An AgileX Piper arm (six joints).
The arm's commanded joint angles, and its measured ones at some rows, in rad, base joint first. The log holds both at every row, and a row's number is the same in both.
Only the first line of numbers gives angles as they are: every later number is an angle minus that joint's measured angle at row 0.
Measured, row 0: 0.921, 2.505, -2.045, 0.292, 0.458, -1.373
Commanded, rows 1 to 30: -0.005, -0.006, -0.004, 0.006, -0.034, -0.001; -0.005, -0.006, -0.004, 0.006, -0.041, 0.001; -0.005, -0.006, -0.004, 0.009, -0.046, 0.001; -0.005, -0.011, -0.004, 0.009, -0.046, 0.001; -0.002, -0.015, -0.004, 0.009, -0.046, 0.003; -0.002, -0.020, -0.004, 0.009, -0.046, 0.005; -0.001, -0.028, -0.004, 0.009, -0.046, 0.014; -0.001, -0.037, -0.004, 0.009, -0.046, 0.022; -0.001, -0.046, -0.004, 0.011, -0.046, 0.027; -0.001, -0.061, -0.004, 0.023, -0.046, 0.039; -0.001, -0.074, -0.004, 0.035, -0.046, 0.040; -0.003, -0.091, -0.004, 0.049, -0.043, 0.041; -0.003, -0.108, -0.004, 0.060, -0.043, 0.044; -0.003, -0.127, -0.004, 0.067, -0.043, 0.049; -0.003, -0.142, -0.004, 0.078, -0.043, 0.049; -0.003, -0.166, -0.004, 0.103, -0.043, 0.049; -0.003, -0.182, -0.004, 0.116, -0.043, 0.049; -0.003, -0.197, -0.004, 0.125, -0.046, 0.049; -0.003, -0.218, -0.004, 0.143, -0.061, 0.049; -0.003, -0.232, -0.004, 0.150, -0.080, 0.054; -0.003, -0.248, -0.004, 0.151, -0.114, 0.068; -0.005, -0.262, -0.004, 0.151, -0.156, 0.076; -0.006, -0.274, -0.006, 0.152, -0.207, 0.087; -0.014, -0.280, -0.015, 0.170, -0.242, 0.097; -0.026, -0.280, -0.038, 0.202, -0.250, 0.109; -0.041, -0.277, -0.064, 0.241, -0.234, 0.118; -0.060, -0.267, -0.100, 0.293, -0.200, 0.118; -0.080, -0.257, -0.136, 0.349, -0.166, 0.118; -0.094, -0.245, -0.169, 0.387, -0.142, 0.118; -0.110, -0.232, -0.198, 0.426, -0.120, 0.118
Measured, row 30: -0.043, -0.257, -0.094, 0.272, -0.172, 0.106
